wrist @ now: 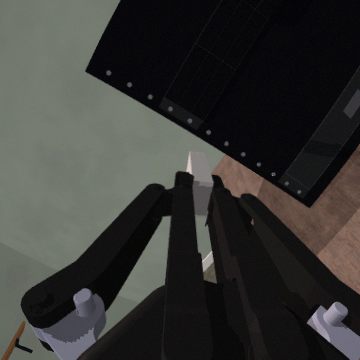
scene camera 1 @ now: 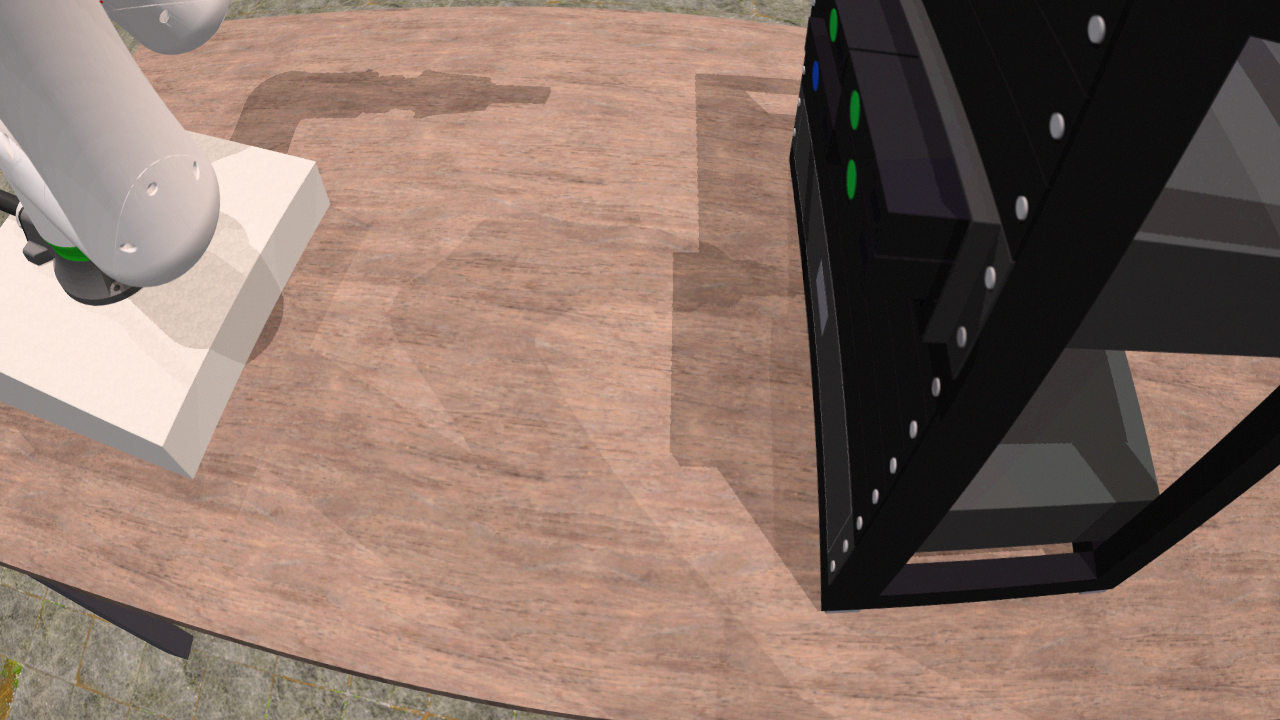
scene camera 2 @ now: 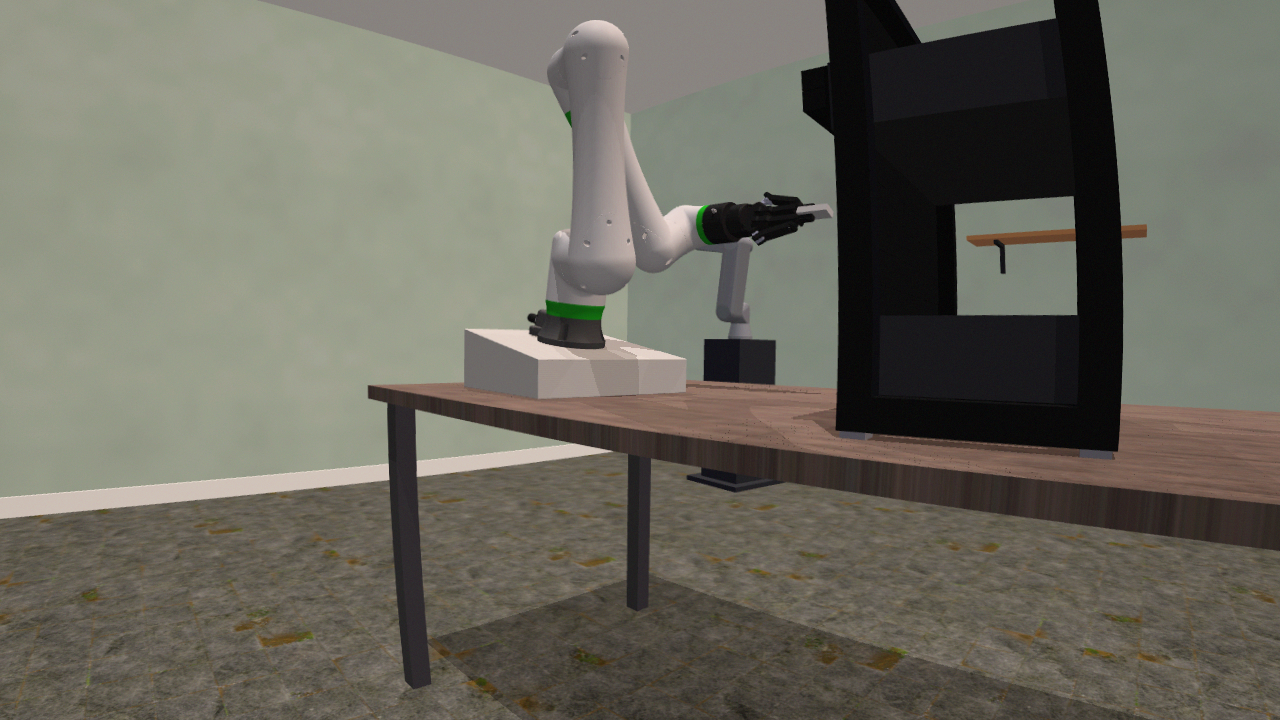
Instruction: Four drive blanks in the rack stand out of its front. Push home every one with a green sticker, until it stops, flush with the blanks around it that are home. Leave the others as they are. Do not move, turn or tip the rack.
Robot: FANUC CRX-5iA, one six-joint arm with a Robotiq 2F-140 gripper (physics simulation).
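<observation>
The black rack [scene camera 1: 1011,385] [scene camera 2: 854,286] [wrist: 115,45] stands upright on the table. In scene camera 1, its steeply seen front shows three green stickers [scene camera 1: 833,25] [scene camera 1: 854,110] [scene camera 1: 851,179] and a blue sticker [scene camera 1: 815,75]. A dark block [scene camera 2: 816,94] juts from the upper front in scene camera 2. Which blanks stand out, and how far, is hard to tell. My gripper [scene camera 2: 816,212] [wrist: 194,165] is shut and empty, its pale fingertips together. It is roughly level, pointing at the rack, left of the front post and below the jutting block in scene camera 2. Contact cannot be told.
The arm stands on a white block [scene camera 1: 107,385] [scene camera 2: 611,377] on the wooden table [scene camera 1: 537,358] [scene camera 2: 716,443]. Behind are a second grey arm [scene camera 2: 733,286] on a dark pedestal [scene camera 2: 739,360] and a wall shelf [scene camera 2: 1056,235]. A large dark unit [scene camera 1: 921,134] lies beside the green stickers.
</observation>
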